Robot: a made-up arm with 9 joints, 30 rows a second.
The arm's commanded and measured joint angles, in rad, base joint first. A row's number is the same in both.
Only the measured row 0 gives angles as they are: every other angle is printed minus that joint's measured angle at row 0.
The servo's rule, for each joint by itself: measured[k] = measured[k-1] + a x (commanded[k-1-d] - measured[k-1]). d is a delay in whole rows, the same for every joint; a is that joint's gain. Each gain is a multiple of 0.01, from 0.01 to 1. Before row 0 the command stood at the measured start. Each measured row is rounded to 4 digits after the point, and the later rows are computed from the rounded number. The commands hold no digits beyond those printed.
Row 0, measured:
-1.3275 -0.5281 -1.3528 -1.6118 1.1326 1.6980 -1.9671 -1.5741 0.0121
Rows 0 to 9, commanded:
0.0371 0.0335 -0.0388 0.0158 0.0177 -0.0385 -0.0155 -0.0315 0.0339
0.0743 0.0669 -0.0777 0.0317 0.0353 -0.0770 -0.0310 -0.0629 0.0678
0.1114 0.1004 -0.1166 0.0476 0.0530 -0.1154 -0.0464 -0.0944 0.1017
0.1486 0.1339 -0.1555 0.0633 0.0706 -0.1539 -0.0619 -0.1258 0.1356
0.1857 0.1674 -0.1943 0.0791 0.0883 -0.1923 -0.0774 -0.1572 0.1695
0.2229 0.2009 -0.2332 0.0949 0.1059 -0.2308 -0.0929 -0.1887 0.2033
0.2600 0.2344 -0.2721 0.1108 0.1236 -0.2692 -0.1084 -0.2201 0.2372
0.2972 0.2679 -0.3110 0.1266 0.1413 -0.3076 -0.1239 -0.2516 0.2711
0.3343 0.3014 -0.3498 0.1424 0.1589 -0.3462 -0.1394 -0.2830 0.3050
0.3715 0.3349 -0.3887 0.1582 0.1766 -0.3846 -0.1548 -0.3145 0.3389
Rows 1 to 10, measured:
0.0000 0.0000 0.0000 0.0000 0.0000 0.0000 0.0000 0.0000 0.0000
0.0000 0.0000 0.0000 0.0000 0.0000 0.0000 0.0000 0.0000 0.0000
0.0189 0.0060 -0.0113 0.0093 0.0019 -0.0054 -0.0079 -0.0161 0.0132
0.0472 0.0170 -0.0306 0.0225 0.0056 -0.0154 -0.0197 -0.0400 0.0345
0.0799 0.0320 -0.0555 0.0373 0.0108 -0.0294 -0.0333 -0.0677 0.0607
0.1149 0.0503 -0.0845 0.0526 0.0174 -0.0468 -0.0479 -0.0973 0.0899
0.1510 0.0714 -0.1163 0.0682 0.0252 -0.0672 -0.0629 -0.1278 0.1209
0.1877 0.0947 -0.1502 0.0840 0.0341 -0.0901 -0.0782 -0.1589 0.1530
0.2246 0.1198 -0.1856 0.0998 0.0439 -0.1152 -0.0936 -0.1901 0.1858
0.2616 0.1465 -0.2220 0.1156 0.0546 -0.1421 -0.1091 -0.2215 0.2191
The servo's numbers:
d 2
a 0.51 0.18 0.29 0.59 0.11 0.14 0.51 0.51 0.39

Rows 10 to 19, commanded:
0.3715 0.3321 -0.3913 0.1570 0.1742 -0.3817 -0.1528 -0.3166 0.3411
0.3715 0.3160 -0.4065 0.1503 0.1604 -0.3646 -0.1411 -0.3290 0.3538
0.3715 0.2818 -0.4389 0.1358 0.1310 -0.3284 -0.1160 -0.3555 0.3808
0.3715 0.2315 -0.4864 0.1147 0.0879 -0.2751 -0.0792 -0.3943 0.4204
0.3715 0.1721 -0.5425 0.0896 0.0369 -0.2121 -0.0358 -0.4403 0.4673
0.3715 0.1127 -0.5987 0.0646 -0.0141 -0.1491 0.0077 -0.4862 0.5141
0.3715 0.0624 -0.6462 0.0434 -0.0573 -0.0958 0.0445 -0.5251 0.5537
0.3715 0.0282 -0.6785 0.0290 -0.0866 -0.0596 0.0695 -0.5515 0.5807
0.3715 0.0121 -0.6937 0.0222 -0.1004 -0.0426 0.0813 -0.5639 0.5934
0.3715 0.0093 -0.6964 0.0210 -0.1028 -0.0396 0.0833 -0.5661 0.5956
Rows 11 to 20, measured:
0.2987 0.1744 -0.2591 0.1314 0.0661 -0.1707 -0.1246 -0.2529 0.2526
0.3358 0.2033 -0.2967 0.1472 0.0783 -0.2006 -0.1400 -0.2843 0.2863
0.3540 0.2265 -0.3241 0.1530 0.0888 -0.2260 -0.1465 -0.3008 0.3077
0.3629 0.2426 -0.3480 0.1514 0.0967 -0.2454 -0.1437 -0.3152 0.3257
0.3673 0.2497 -0.3744 0.1422 0.1005 -0.2570 -0.1296 -0.3358 0.3472
0.3694 0.2464 -0.4069 0.1260 0.0991 -0.2595 -0.1039 -0.3656 0.3757
0.3705 0.2330 -0.4462 0.1045 0.0923 -0.2529 -0.0692 -0.4037 0.4114
0.3710 0.2113 -0.4904 0.0810 0.0806 -0.2384 -0.0300 -0.4458 0.4515
0.3713 0.1845 -0.5356 0.0588 0.0654 -0.2184 0.0080 -0.4862 0.4914
0.3714 0.1564 -0.5770 0.0412 0.0487 -0.1962 0.0394 -0.5195 0.5262

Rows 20 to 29, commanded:
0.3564 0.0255 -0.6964 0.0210 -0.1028 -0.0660 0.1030 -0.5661 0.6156
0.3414 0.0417 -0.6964 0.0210 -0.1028 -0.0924 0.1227 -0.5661 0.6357
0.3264 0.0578 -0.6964 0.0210 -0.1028 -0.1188 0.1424 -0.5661 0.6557
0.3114 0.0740 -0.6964 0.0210 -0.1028 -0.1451 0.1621 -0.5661 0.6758
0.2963 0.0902 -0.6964 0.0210 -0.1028 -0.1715 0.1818 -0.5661 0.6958
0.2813 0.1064 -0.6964 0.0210 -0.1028 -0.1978 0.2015 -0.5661 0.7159
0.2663 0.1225 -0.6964 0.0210 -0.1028 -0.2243 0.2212 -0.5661 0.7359
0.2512 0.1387 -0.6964 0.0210 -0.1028 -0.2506 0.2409 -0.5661 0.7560
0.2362 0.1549 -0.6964 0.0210 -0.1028 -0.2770 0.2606 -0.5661 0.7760
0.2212 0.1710 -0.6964 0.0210 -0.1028 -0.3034 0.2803 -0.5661 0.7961
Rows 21 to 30, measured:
0.3715 0.1304 -0.6108 0.0300 0.0323 -0.1747 0.0608 -0.5421 0.5524
0.3715 0.1086 -0.6356 0.0247 0.0174 -0.1558 0.0723 -0.5543 0.5692
0.3638 0.0936 -0.6532 0.0225 0.0042 -0.1432 0.0880 -0.5603 0.5873
0.3524 0.0843 -0.6657 0.0216 -0.0076 -0.1361 0.1057 -0.5633 0.6062
0.3391 0.0795 -0.6746 0.0212 -0.0181 -0.1337 0.1244 -0.5647 0.6255
0.3250 0.0785 -0.6809 0.0211 -0.0274 -0.1353 0.1436 -0.5654 0.6451
0.3104 0.0806 -0.6854 0.0210 -0.0357 -0.1404 0.1631 -0.5658 0.6649
0.2956 0.0852 -0.6886 0.0210 -0.0431 -0.1484 0.1827 -0.5660 0.6848
0.2807 0.0919 -0.6909 0.0210 -0.0497 -0.1590 0.2023 -0.5661 0.7047
0.2657 0.1003 -0.6925 0.0210 -0.0555 -0.1718 0.2220 -0.5661 0.7247

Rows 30 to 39, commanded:
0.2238 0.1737 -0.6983 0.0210 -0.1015 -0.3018 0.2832 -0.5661 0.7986
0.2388 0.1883 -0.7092 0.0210 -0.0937 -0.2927 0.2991 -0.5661 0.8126
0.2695 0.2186 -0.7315 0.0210 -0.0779 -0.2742 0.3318 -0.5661 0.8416
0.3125 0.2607 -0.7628 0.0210 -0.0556 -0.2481 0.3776 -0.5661 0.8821
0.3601 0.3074 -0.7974 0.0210 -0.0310 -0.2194 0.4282 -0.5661 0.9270
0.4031 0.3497 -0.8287 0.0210 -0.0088 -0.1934 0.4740 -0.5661 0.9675
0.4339 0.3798 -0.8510 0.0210 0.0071 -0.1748 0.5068 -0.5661 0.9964
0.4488 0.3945 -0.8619 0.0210 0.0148 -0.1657 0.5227 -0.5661 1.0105
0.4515 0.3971 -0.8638 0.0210 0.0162 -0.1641 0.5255 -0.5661 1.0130
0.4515 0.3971 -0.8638 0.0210 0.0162 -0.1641 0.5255 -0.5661 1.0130
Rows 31 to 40, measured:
0.2507 0.1101 -0.6936 0.0210 -0.0607 -0.1865 0.2417 -0.5661 0.7447
0.2357 0.1211 -0.6944 0.0210 -0.0653 -0.2029 0.2614 -0.5661 0.7647
0.2296 0.1306 -0.6955 0.0210 -0.0693 -0.2167 0.2725 -0.5661 0.7779
0.2343 0.1410 -0.6995 0.0210 -0.0720 -0.2273 0.2861 -0.5661 0.7914
0.2523 0.1550 -0.7088 0.0210 -0.0726 -0.2339 0.3094 -0.5661 0.8110
0.2830 0.1740 -0.7245 0.0210 -0.0707 -0.2359 0.3442 -0.5661 0.8387
0.3223 0.1980 -0.7456 0.0210 -0.0663 -0.2336 0.3870 -0.5661 0.8731
0.3635 0.2253 -0.7697 0.0210 -0.0600 -0.2280 0.4314 -0.5661 0.9099
0.3994 0.2531 -0.7933 0.0210 -0.0526 -0.2206 0.4699 -0.5661 0.9436
0.4246 0.2786 -0.8132 0.0210 -0.0452 -0.2129 0.4968 -0.5661 0.9697

